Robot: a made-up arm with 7 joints.
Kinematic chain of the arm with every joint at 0, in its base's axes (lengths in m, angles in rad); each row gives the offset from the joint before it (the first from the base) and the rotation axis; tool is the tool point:
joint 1: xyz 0 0 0.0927 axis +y
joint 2: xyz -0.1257 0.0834 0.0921 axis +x
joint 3: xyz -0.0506 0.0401 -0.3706 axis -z
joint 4: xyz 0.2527 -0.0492 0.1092 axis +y
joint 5: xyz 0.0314 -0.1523 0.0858 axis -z
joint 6: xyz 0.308 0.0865 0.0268 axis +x
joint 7: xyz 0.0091 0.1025 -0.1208 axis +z
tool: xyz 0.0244 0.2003 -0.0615
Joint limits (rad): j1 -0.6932..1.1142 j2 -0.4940..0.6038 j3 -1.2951..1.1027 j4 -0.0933..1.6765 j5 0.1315..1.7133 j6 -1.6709..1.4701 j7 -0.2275..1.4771
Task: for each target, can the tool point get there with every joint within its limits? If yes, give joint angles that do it. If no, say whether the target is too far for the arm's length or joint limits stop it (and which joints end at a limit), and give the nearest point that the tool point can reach.
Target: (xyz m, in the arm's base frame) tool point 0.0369 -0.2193 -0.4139
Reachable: yes | joints 0.2753 0.2037 0.7478 0.7567 0.8947 0.4827 1.2071
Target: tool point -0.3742 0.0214 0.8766
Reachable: no: joint limits stop it (at a limit: joint 1, joint 3, joint 4, joint 5, joint 7) | nearest point -0.4470 -0.1118 0.6233 | short by 0.295 m
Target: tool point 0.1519 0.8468 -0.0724
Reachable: yes | joints -0.4878 0.3108 -1.0796 0.7169 0.4366 0.3628 0.3417
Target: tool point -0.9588 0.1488 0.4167
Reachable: no: joint limits stop it (at a limit: joint 1, joint 2, joint 3, joint 4, joint 7) | nearest point -0.8933 0.1209 0.3747 | short by 0.083 m
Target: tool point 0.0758 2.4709 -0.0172
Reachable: no: too far | nearest point 0.0605 1.0650 0.0049 | short by 1.406 m
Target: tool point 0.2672 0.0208 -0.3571
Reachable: yes | joints -0.0276 0.0740 -0.4808 1.0194 1.5456 -0.1441 1.2986
